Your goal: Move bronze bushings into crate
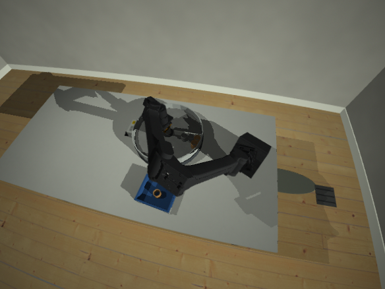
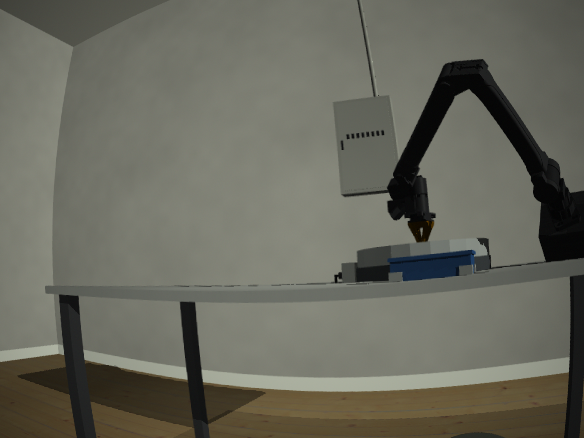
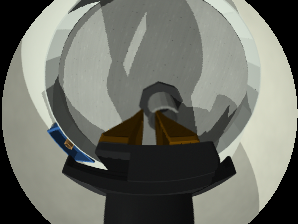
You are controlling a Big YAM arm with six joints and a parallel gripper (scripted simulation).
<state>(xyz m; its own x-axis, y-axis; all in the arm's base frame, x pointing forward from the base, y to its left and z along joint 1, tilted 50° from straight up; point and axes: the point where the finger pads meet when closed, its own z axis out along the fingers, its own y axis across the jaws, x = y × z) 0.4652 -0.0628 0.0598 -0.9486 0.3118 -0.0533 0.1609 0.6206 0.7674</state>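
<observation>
The round grey turntable lies 40 mm below my hand and 20 mm to the right of it. The rest, counted from my hand: blue crate 320 mm to the left, 130 mm behind, 70 mm below.
</observation>
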